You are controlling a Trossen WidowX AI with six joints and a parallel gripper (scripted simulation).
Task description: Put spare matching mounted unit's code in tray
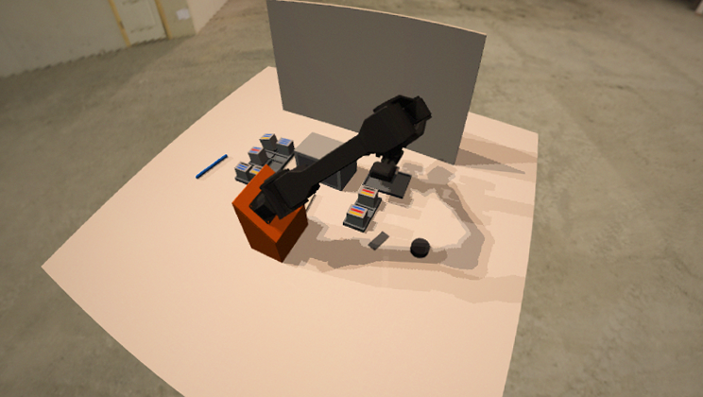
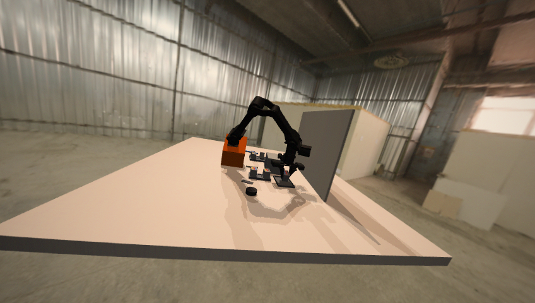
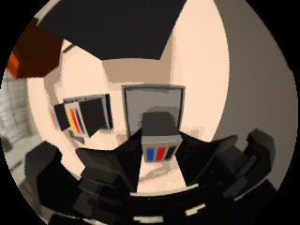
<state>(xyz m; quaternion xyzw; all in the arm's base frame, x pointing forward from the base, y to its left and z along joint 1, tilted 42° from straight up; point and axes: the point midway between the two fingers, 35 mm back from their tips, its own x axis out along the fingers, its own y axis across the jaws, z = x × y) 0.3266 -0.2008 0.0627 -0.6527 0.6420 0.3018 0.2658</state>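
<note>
My gripper tip is now 2 cm above the dark flat tray. Round my gripper tip: black puck (20 cm behind, 16 cm to the right, 1 cm below); then mounted unit (20 cm to the left, 4 cm behind, 3 cm above); then tall grey panel (20 cm above, 19 cm ahead, 17 cm to the left).
</note>
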